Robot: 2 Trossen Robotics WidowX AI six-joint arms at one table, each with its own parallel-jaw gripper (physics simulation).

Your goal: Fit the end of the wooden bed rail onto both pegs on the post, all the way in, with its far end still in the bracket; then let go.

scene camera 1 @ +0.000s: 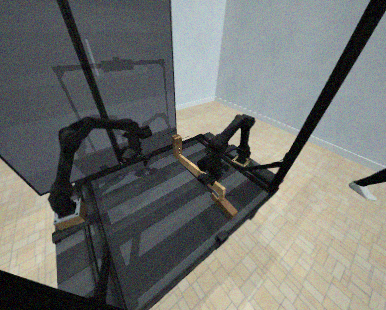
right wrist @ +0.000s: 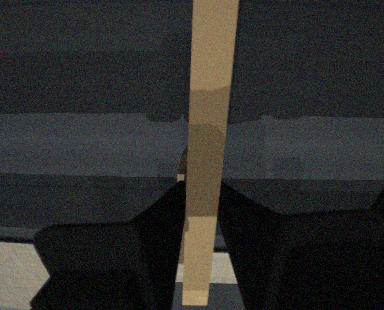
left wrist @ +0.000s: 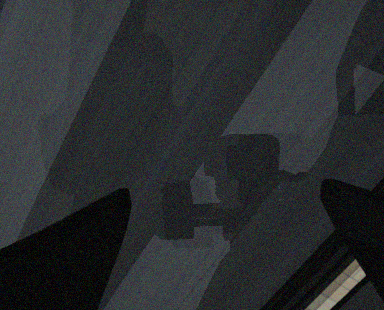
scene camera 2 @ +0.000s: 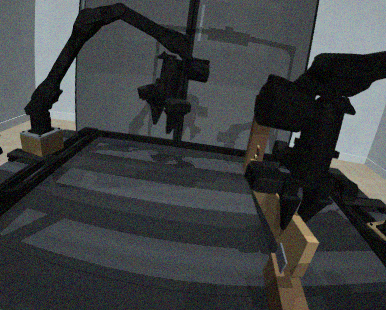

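Pixels of known places: left gripper, fingertip midpoint: (scene camera 1: 138, 164) (left wrist: 224, 192) (scene camera 2: 160, 128); right gripper, fingertip midpoint: (scene camera 1: 213, 184) (right wrist: 198, 185) (scene camera 2: 288, 229); left arm's base, origin of the base link: (scene camera 1: 67, 210) (scene camera 2: 41, 130); right arm's base, origin of the base link: (scene camera 1: 241, 160).
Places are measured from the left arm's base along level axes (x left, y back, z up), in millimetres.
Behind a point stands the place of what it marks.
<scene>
The wooden rail (scene camera 1: 190, 165) @(x 35, y -657, z -11 mm) (scene camera 2: 304, 241) @(x -239, y -697, z 39 mm) (right wrist: 212, 50) @(x -89, y -684, z 19 mm) runs from near the upright post (scene camera 1: 177, 142) @(x 209, y -642, z 64 mm) (scene camera 2: 258, 132) @(x 210, y -644, z 54 mm) to the wooden bracket (scene camera 1: 228, 207) @(x -303, y -707, z -38 mm) (scene camera 2: 272, 279) @(x -235, y -683, z -52 mm). My right gripper (scene camera 1: 207, 179) @(x -169, y -695, z 3 mm) (scene camera 2: 285, 222) @(x -169, y -695, z 3 mm) (right wrist: 198, 185) @(x -169, y -695, z 3 mm) is shut on the rail between its ends. Bare pegs show on the post in scene camera 2; the rail's end there is hidden behind the gripper. The far end stands upright at the bracket, its lower edge behind the bracket's side; its depth is unclear. My left gripper (scene camera 1: 134, 161) @(x 140, y -359, z 26 mm) (scene camera 2: 163, 126) @(x 140, y -359, z 26 mm) (left wrist: 224, 192) @(x 140, y -359, z 26 mm) is open and empty, raised above the table away from the rail.
The dark table (scene camera 1: 155, 235) @(x -249, y -335, z -85 mm) (scene camera 2: 125, 270) @(x -265, y -453, z -85 mm) carries broad shadows and reflections. Black frame uprights (scene camera 1: 332, 85) @(x -323, y -1010, z 526 mm) (scene camera 2: 193, 30) stand at its edges. A dark glossy panel (scene camera 1: 30, 100) (scene camera 2: 115, 90) stands behind it. The right forearm (scene camera 2: 350, 70) @(x -185, y -703, z 260 mm) hangs beside the post.
</scene>
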